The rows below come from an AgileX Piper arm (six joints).
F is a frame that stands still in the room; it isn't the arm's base.
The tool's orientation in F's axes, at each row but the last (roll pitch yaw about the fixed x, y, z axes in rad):
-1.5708 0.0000 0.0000
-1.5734 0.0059 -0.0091
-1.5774 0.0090 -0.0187
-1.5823 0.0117 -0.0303
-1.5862 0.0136 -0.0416
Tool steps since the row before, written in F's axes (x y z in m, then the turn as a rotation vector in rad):
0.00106 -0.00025 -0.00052 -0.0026 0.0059 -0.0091
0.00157 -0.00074 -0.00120 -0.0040 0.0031 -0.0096
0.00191 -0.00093 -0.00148 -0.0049 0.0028 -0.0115
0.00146 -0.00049 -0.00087 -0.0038 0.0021 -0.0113
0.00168 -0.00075 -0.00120 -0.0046 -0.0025 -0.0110
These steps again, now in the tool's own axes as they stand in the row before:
0.00106 0.00052 -0.00025 -0.0026 0.0091 0.0059
0.00158 0.00119 -0.00072 -0.0040 0.0096 0.0031
0.00194 0.00147 -0.00088 -0.0048 0.0115 0.0028
0.00148 0.00086 -0.00044 -0.0037 0.0113 0.0021
0.00173 0.00119 -0.00066 -0.0043 0.0111 -0.0025

